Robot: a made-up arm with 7 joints. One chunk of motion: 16 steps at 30 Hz.
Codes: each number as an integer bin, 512 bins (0 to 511) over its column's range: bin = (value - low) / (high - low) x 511, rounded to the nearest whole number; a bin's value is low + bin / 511 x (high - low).
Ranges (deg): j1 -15..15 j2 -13..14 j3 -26..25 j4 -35..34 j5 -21..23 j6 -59..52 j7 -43..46
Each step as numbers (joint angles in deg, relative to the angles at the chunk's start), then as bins.
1 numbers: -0.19 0.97 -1.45 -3.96 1.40 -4.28 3.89
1 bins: 252 264 246 230 260 252 269
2 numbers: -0.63 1.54 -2.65 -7.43 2.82 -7.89 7.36
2 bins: 245 275 234 204 277 235 289
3 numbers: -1.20 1.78 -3.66 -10.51 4.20 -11.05 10.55
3 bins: 235 280 224 181 293 221 307
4 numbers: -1.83 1.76 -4.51 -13.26 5.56 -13.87 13.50
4 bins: 224 279 215 161 308 208 324
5 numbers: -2.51 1.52 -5.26 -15.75 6.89 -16.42 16.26
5 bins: 213 275 208 143 324 196 340
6 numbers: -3.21 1.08 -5.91 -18.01 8.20 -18.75 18.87
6 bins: 201 266 201 126 339 185 355
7 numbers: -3.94 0.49 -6.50 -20.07 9.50 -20.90 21.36
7 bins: 188 255 195 111 354 175 370
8 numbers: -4.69 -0.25 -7.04 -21.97 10.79 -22.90 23.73
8 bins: 176 241 190 96 369 166 383
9 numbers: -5.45 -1.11 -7.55 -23.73 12.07 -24.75 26.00
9 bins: 163 225 185 83 384 158 396
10 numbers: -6.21 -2.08 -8.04 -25.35 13.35 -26.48 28.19
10 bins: 150 207 180 71 399 150 409
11 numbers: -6.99 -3.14 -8.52 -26.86 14.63 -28.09 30.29
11 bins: 136 187 175 60 414 142 421
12 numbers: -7.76 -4.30 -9.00 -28.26 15.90 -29.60 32.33
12 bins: 123 165 170 50 429 135 433
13 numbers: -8.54 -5.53 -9.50 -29.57 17.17 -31.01 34.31
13 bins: 110 141 165 40 443 129 444
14 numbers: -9.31 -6.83 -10.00 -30.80 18.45 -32.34 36.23
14 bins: 97 117 160 31 458 123 455
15 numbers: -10.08 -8.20 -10.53 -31.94 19.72 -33.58 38.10
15 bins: 84 91 155 23 473 117 466
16 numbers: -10.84 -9.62 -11.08 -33.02 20.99 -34.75 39.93
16 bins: 71 64 149 15 488 112 476
